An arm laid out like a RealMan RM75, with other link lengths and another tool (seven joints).
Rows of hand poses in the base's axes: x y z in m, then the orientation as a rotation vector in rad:
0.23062 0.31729 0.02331 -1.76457 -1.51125 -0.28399
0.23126 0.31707 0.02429 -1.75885 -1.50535 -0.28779
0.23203 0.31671 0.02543 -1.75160 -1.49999 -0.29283
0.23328 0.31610 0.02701 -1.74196 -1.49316 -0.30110
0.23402 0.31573 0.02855 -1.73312 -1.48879 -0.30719
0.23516 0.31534 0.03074 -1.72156 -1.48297 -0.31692
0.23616 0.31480 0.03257 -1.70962 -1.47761 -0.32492
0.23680 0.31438 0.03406 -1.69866 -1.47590 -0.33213
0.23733 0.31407 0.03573 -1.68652 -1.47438 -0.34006
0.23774 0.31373 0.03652 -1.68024 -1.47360 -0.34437
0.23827 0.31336 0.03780 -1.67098 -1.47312 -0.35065
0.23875 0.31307 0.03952 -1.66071 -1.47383 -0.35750
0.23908 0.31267 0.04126 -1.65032 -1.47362 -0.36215
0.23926 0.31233 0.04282 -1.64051 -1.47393 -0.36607
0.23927 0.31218 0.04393 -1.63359 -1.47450 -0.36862
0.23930 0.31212 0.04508 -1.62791 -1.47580 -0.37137
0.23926 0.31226 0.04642 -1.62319 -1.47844 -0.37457
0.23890 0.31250 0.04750 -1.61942 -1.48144 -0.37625
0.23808 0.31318 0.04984 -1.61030 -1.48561 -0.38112
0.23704 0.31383 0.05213 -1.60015 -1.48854 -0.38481
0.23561 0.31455 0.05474 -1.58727 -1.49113 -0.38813
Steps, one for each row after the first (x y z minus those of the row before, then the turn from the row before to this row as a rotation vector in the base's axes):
0.00064 -0.00022 0.00098 0.00806 0.00265 -0.00107
0.00077 -0.00036 0.00114 0.00940 0.00195 -0.00040
0.00125 -0.00061 0.00158 0.01301 0.00143 -0.00090
0.00074 -0.00037 0.00154 0.01053 0.00104 0.00058
0.00114 -0.00039 0.00219 0.01452 0.00031 0.00011
0.00100 -0.00054 0.00183 0.01390 0.00111 0.00111
0.00064 -0.00042 0.00149 0.01134 -0.00091 0.00261
0.00053 -0.00031 0.00167 0.01237 -0.00125 0.00309
0.00041 -0.00034 0.00079 0.00647 -0.00080 0.00153
0.00053 -0.00037 0.00128 0.00922 -0.00157 0.00260
0.00048 -0.00029 0.00172 0.00964 -0.00249 0.00350
0.00033 -0.00040 0.00174 0.00924 -0.00059 0.00394
0.00018 -0.00034 0.00156 0.00831 -0.00062 0.00413
0.00001 -0.00015 0.00111 0.00562 -0.00055 0.00316
0.00003 -0.00006 0.00115 0.00451 -0.00138 0.00273
-0.00004 0.00014 0.00134 0.00344 -0.00270 0.00264
-0.00036 0.00024 0.00108 0.00200 -0.00221 0.00284
-0.00082 0.00068 0.00234 0.00649 -0.00387 0.00518
-0.00104 0.00065 0.00229 0.00725 -0.00221 0.00564
-0.00143 0.00072 0.00261 0.00913 -0.00130 0.00718

